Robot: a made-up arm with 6 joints. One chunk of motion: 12 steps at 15 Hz.
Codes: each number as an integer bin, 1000 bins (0 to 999) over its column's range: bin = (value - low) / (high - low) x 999, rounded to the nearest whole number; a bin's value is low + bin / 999 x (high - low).
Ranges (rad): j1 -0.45..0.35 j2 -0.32..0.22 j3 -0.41..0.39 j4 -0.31..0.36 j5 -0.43..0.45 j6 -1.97..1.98
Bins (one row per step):
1: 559 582 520 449 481 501
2: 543 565 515 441 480 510
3: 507 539 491 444 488 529
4: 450 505 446 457 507 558
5: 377 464 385 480 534 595
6: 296 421 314 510 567 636
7: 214 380 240 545 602 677
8: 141 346 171 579 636 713
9: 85 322 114 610 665 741
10: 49 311 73 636 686 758
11: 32 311 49 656 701 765
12: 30 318 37 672 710 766
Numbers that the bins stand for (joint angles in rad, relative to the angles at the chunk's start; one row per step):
1: -0.0024 -0.0054 0.0064 -0.0089 -0.0063 0.0109
2: -0.0152 -0.0146 0.0024 -0.0142 -0.0072 0.0465
3: -0.0440 -0.0286 -0.0168 -0.0122 -0.0001 0.1216
4: -0.0896 -0.0470 -0.0528 -0.0035 0.0166 0.2363
5: -0.1481 -0.0692 -0.1017 0.0119 0.0404 0.3826
6: -0.2130 -0.0924 -0.1585 0.0320 0.0695 0.5447
7: -0.2786 -0.1146 -0.2178 0.0555 0.1003 0.7068
8: -0.3371 -0.1330 -0.2731 0.0783 0.1302 0.8492
9: -0.3819 -0.1459 -0.3187 0.0991 0.1558 0.9599
10: -0.4108 -0.1519 -0.3515 0.1165 0.1743 1.0271
11: -0.4244 -0.1519 -0.3708 0.1300 0.1875 1.0548
12: -0.4260 -0.1481 -0.3804 0.1407 0.1954 1.0587

